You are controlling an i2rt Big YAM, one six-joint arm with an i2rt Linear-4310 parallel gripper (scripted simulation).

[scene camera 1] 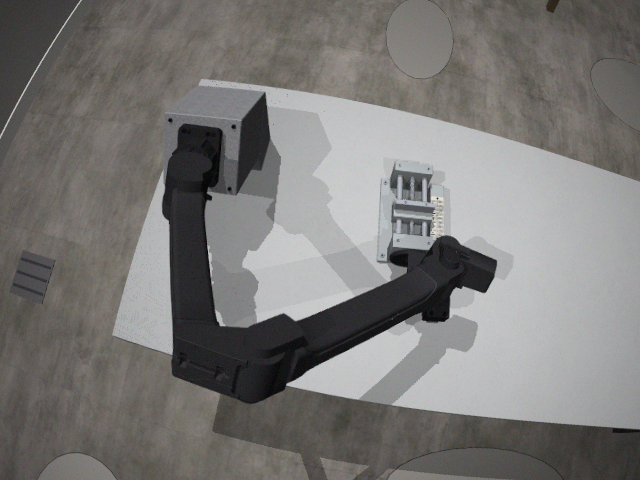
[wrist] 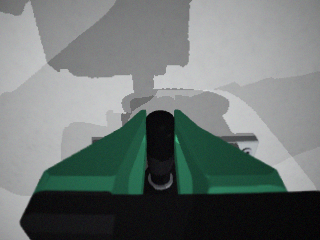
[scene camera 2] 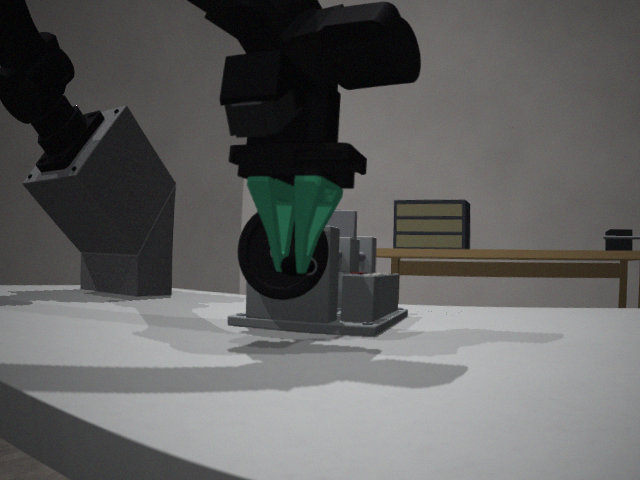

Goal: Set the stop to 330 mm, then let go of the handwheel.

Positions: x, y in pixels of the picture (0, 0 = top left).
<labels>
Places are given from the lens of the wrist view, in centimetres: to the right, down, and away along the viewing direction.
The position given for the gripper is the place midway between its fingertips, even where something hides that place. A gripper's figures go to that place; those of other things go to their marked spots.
gripper point(wrist: 160, 119): 0, 0, 13
black crank handle point(wrist: 160, 124): 0, 0, 12
</labels>
